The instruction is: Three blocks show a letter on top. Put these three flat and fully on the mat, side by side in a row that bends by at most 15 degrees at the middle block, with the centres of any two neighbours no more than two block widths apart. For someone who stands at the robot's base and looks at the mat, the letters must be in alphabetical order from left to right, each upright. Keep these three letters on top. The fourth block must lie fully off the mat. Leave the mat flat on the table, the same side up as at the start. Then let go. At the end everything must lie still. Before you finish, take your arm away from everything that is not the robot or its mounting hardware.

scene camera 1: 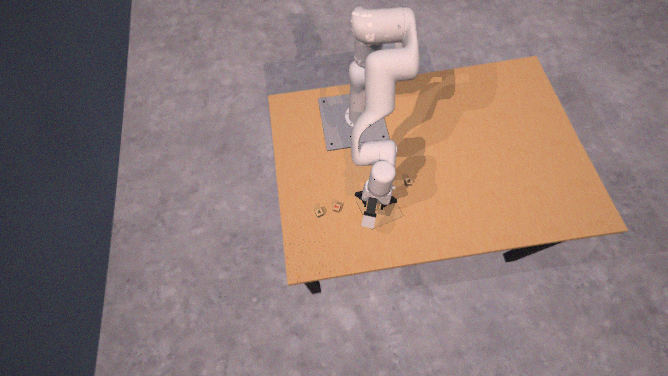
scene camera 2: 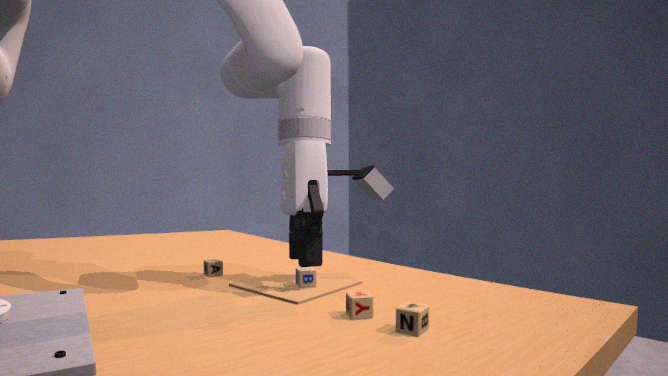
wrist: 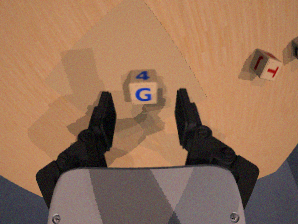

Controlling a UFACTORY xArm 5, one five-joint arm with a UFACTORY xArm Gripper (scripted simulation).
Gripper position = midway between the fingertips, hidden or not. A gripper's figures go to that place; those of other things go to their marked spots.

Scene:
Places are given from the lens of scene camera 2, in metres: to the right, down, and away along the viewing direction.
gripper [scene camera 2: 304,262]: -0.04, 0.11, 0.53
thin tan mat [scene camera 2: 282,286]: -0.07, 0.14, 0.52
black-lettered block [scene camera 2: 412,319]: 0.07, 0.12, 0.34
red-lettered block [scene camera 2: 359,304]: 0.03, 0.12, 0.39
The marked spots on the black-lettered block and the thin tan mat are 0.23 m apart.

